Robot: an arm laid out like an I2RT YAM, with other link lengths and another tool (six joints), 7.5 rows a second.
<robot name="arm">
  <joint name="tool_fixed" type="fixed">
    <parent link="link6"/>
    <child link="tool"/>
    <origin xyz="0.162 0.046 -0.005" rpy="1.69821 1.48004 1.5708"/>
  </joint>
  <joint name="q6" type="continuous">
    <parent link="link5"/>
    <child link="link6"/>
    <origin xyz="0.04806 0 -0.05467" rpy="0 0 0"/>
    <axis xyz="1 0 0"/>
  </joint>
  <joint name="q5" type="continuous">
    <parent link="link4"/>
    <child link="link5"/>
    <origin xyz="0.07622 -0.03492 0.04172" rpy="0 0 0"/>
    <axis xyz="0 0 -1"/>
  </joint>
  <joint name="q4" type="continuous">
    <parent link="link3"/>
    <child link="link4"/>
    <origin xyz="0.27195 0.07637 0.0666" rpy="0 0 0"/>
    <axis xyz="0 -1 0"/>
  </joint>
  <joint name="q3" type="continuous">
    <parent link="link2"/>
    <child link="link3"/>
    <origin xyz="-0.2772 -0.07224 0" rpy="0 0 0"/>
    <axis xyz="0 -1 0"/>
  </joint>
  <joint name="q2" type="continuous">
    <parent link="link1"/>
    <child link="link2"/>
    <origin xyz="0.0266 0.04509 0.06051" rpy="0 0 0"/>
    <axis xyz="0 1 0"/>
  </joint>
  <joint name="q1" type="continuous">
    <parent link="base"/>
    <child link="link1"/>
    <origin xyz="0 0 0.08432" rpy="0 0 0"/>
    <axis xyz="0 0 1"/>
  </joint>
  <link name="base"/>
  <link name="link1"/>
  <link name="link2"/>
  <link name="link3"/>
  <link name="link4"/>
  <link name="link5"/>
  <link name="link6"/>
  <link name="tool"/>
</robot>
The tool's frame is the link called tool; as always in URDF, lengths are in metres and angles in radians. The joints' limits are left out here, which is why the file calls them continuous.
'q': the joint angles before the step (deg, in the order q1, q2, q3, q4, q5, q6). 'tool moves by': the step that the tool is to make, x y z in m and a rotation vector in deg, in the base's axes. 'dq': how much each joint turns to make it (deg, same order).
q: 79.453, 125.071, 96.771, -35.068, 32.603, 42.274
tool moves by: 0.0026, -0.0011, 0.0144, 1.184, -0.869, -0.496
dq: 0.004, -1.662, -0.436, -0.002, 0.796, 0.182
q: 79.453, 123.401, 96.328, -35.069, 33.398, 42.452
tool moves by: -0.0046, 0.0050, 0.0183, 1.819, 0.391, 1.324
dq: 0.084, -1.846, 0.245, 0.102, -1.227, -0.878
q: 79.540, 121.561, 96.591, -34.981, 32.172, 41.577
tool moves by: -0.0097, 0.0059, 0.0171, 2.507, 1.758, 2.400
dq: -0.084, -2.362, -0.690, 1.053, -3.160, -1.139
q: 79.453, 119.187, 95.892, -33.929, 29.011, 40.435
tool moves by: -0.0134, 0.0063, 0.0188, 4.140, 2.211, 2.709
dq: -0.004, -3.342, -2.639, 3.249, -3.954, -0.626
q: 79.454, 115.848, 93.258, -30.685, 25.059, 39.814
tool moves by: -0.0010, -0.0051, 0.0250, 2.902, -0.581, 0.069
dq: -0.003, -3.948, -2.365, 1.415, -0.013, -0.090
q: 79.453, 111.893, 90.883, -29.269, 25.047, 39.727
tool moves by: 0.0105, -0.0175, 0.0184, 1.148, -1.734, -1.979
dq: -0.615, -4.213, -3.152, 0.357, 2.017, 0.083
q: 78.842, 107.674, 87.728, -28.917, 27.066, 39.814
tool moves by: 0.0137, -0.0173, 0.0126, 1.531, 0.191, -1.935
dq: -1.760, -3.787, -3.103, 0.536, -0.261, 0.524
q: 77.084, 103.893, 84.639, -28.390, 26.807, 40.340
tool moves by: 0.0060, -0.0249, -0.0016, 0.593, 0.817, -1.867
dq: -1.240, -4.481, -5.703, 1.058, -0.269, 1.221
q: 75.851, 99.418, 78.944, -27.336, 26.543, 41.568
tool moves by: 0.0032, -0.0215, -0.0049, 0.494, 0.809, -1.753
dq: -0.873, -3.697, -5.100, 1.048, -0.085, 1.409
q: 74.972, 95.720, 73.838, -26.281, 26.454, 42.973
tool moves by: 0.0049, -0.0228, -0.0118, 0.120, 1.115, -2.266
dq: -1.146, -3.167, -5.354, 1.222, -0.090, 1.755
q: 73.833, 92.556, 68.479, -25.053, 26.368, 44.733
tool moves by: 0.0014, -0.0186, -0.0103, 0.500, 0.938, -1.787
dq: -0.705, -2.824, -4.843, 1.489, -0.086, 1.673
